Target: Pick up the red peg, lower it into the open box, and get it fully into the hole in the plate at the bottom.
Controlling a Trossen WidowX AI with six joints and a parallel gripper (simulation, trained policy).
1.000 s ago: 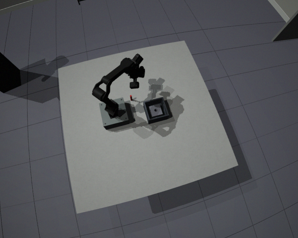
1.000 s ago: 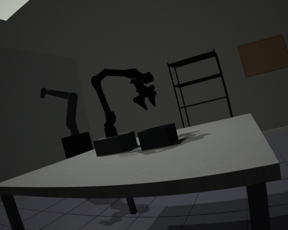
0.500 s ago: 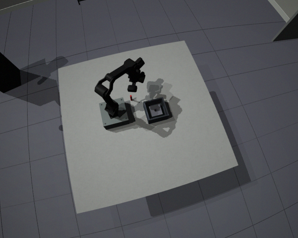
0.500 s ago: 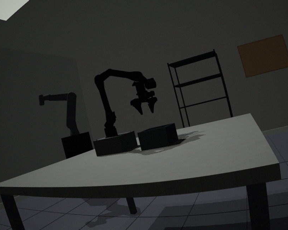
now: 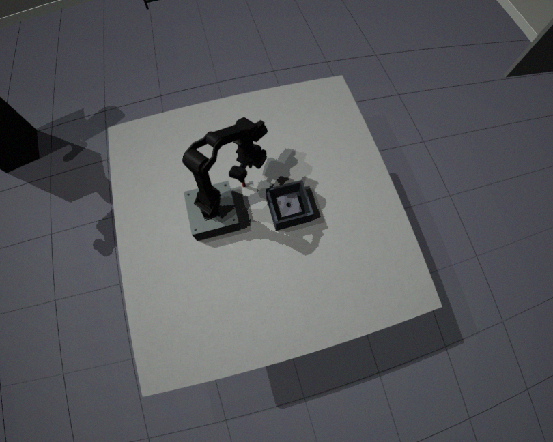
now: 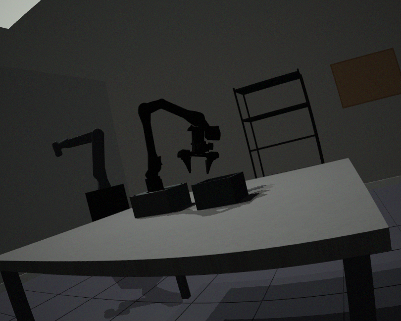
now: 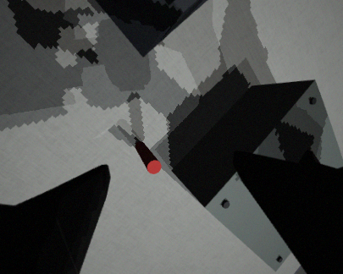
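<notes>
The red peg is 1 cm behind my gripper tip, 2 cm to the left of it and 9 cm below it. The rest, counted from my gripper tip: dark box (13 cm ahead, 17 cm to the right, 10 cm below).
</notes>
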